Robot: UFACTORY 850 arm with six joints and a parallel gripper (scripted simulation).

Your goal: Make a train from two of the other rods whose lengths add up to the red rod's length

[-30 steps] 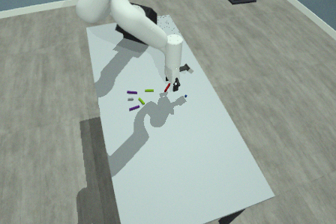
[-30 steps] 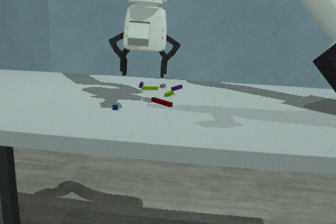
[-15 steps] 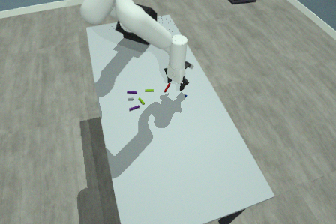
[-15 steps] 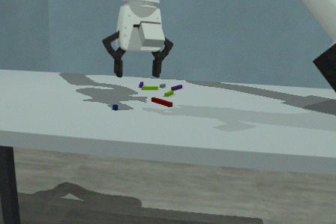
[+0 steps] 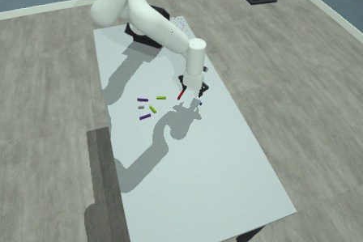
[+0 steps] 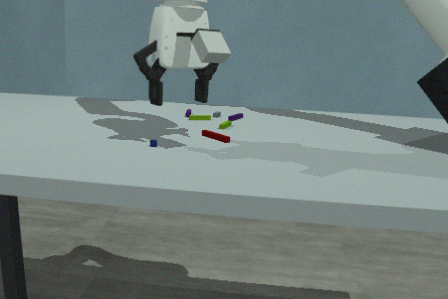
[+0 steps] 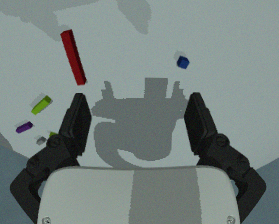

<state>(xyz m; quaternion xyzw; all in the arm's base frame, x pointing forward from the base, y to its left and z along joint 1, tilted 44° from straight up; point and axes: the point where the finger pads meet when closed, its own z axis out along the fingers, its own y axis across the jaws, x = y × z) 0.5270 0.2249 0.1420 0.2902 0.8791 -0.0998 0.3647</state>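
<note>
My hand is 3 cm short of the blue rod, 4 cm to the right of it and 7 cm above it. The rest, counted from my hand: red rod 6 cm behind, 4 cm to the right, 7 cm below; then grey rod 4 cm behind, 28 cm to the right, 7 cm below.
</note>
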